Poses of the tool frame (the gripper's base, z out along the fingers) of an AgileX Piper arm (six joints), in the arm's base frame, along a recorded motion.
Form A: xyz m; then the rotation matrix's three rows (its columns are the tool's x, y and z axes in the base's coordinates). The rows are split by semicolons.
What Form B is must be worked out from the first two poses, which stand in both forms.
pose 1, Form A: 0.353, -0.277, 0.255; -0.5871, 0.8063, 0.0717; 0.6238, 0.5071, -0.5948; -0.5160, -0.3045, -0.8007
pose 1, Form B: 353, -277, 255, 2.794, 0.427, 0.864, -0.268
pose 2, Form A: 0.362, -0.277, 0.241; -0.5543, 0.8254, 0.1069; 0.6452, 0.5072, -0.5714; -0.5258, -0.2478, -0.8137
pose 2, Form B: 362, -277, 241, 2.766, 0.441, 0.863, -0.246
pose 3, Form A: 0.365, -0.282, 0.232; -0.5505, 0.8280, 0.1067; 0.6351, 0.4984, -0.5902; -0.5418, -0.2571, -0.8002
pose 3, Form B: 365, -282, 232, 2.755, 0.442, 0.860, -0.256
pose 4, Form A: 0.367, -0.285, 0.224; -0.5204, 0.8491, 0.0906; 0.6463, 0.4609, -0.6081; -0.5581, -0.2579, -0.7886
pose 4, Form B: 367, -285, 224, 2.749, 0.458, 0.848, -0.265
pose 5, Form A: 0.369, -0.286, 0.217; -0.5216, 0.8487, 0.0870; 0.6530, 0.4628, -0.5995; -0.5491, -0.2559, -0.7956
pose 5, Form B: 369, -286, 217, 2.758, 0.459, 0.849, -0.261
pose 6, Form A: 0.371, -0.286, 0.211; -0.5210, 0.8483, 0.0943; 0.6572, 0.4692, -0.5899; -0.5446, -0.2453, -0.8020
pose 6, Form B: 371, -286, 211, 2.757, 0.459, 0.851, -0.255
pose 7, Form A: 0.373, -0.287, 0.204; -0.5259, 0.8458, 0.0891; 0.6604, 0.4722, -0.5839; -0.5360, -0.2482, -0.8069
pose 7, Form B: 373, -287, 204, 2.766, 0.458, 0.852, -0.253
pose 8, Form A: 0.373, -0.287, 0.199; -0.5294, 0.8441, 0.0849; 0.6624, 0.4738, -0.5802; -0.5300, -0.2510, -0.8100
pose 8, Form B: 373, -287, 199, 2.773, 0.457, 0.853, -0.252
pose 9, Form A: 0.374, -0.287, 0.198; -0.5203, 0.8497, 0.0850; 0.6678, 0.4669, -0.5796; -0.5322, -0.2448, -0.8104
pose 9, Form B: 374, -287, 198, 2.770, 0.462, 0.851, -0.251
